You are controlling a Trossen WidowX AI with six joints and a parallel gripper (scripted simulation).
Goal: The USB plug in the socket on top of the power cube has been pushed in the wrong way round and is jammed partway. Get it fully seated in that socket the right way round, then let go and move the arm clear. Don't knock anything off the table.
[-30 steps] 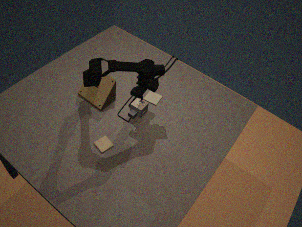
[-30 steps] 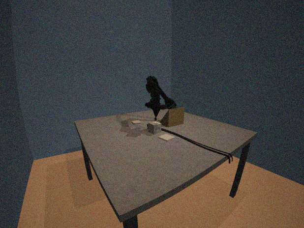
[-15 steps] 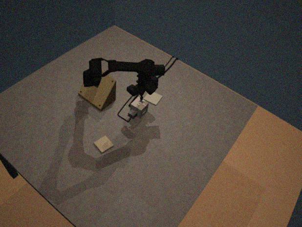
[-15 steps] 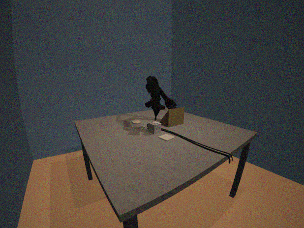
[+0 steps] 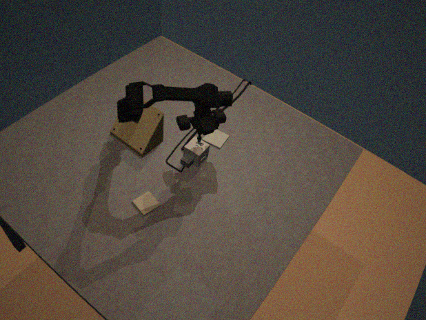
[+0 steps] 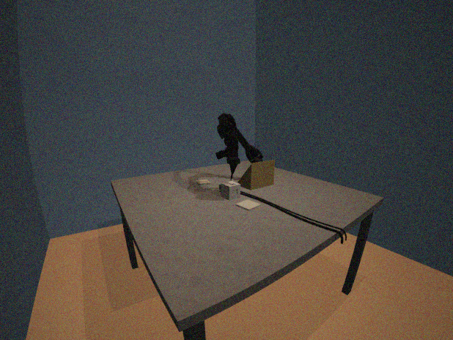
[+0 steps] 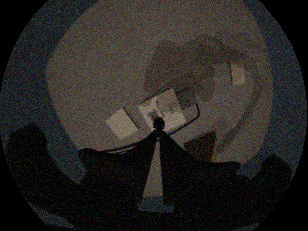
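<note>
Now: gripper tip 2 cm above the USB plug. Round my gripper tip: flat white pad: 1 cm ahead, 14 cm to the left, 13 cm below.
</note>
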